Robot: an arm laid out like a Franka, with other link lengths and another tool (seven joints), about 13 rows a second.
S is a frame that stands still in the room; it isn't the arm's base.
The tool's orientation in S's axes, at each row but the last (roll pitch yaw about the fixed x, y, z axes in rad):
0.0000 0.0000 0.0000
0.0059 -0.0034 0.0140
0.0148 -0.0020 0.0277
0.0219 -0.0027 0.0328
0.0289 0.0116 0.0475
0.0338 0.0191 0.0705
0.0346 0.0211 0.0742
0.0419 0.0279 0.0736
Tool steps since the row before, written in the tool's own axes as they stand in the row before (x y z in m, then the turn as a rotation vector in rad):
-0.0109 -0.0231 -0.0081 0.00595 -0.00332 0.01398
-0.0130 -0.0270 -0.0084 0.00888 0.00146 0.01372
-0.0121 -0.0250 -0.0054 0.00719 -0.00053 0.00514
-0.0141 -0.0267 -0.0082 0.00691 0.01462 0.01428
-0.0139 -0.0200 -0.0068 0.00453 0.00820 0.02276
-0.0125 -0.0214 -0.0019 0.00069 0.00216 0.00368
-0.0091 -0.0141 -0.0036 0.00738 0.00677 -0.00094
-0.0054 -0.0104 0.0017 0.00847 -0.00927 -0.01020
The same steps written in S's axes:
-0.0109 -0.0231 -0.0081 0.00595 -0.00332 0.01398
-0.0126 -0.0271 -0.0086 0.00881 0.00150 0.01376
-0.0114 -0.0252 -0.0058 0.00719 -0.00041 0.00515
-0.0132 -0.0270 -0.0088 0.00640 0.01452 0.01462
-0.0130 -0.0204 -0.0072 0.00443 0.00776 0.02293
-0.0110 -0.0222 -0.0024 0.00062 0.00208 0.00374
-0.0081 -0.0146 -0.0039 0.00684 0.00733 -0.00086
-0.0046 -0.0108 0.0014 0.00880 -0.00821 -0.01081

